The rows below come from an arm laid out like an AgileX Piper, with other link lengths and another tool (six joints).
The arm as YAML. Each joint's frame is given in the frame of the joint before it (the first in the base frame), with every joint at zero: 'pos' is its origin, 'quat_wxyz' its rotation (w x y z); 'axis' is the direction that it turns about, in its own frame. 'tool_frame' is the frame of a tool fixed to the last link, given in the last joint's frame.
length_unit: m
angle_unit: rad
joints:
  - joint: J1
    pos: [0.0, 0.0, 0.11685]
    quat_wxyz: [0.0, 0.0, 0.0, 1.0]
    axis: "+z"
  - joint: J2
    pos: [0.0, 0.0, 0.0]
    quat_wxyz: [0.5, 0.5, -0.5, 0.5]
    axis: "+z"
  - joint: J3
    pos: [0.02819, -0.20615, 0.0]
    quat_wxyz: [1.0, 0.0, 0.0, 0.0]
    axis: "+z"
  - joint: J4
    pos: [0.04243, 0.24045, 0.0]
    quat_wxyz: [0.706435, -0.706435, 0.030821, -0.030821]
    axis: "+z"
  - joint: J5
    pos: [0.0, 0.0, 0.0]
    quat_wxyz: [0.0, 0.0, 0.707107, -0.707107]
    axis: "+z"
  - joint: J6
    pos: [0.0, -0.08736, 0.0]
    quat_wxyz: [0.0, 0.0, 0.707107, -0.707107]
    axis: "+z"
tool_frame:
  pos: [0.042, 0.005, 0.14]
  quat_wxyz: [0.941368, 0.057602, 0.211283, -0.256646]
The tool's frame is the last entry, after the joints.
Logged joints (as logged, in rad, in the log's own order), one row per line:
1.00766, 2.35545, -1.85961, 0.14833, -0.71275, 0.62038
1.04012, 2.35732, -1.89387, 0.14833, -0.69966, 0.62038
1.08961, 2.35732, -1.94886, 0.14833, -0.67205, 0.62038
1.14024, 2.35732, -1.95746, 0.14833, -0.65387, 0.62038
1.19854, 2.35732, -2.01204, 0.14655, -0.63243, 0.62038
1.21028, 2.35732, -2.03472, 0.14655, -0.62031, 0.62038
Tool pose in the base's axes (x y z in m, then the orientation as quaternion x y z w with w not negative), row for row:
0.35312, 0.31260, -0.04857, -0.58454, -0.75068, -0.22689, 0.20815
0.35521, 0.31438, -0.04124, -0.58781, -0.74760, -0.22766, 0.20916
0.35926, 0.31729, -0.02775, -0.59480, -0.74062, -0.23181, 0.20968
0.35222, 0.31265, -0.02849, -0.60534, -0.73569, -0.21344, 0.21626
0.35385, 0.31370, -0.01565, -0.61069, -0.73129, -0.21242, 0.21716
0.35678, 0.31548, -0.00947, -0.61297, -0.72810, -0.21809, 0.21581
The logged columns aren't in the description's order. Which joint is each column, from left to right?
Columns, left to right: J5, J2, J3, J4, J6, J1.
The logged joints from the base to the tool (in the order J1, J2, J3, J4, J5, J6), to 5 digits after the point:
0.62038, 2.35545, -1.85961, 0.14833, 1.00766, -0.71275
0.62038, 2.35732, -1.89387, 0.14833, 1.04012, -0.69966
0.62038, 2.35732, -1.94886, 0.14833, 1.08961, -0.67205
0.62038, 2.35732, -1.95746, 0.14833, 1.14024, -0.65387
0.62038, 2.35732, -2.01204, 0.14655, 1.19854, -0.63243
0.62038, 2.35732, -2.03472, 0.14655, 1.21028, -0.62031

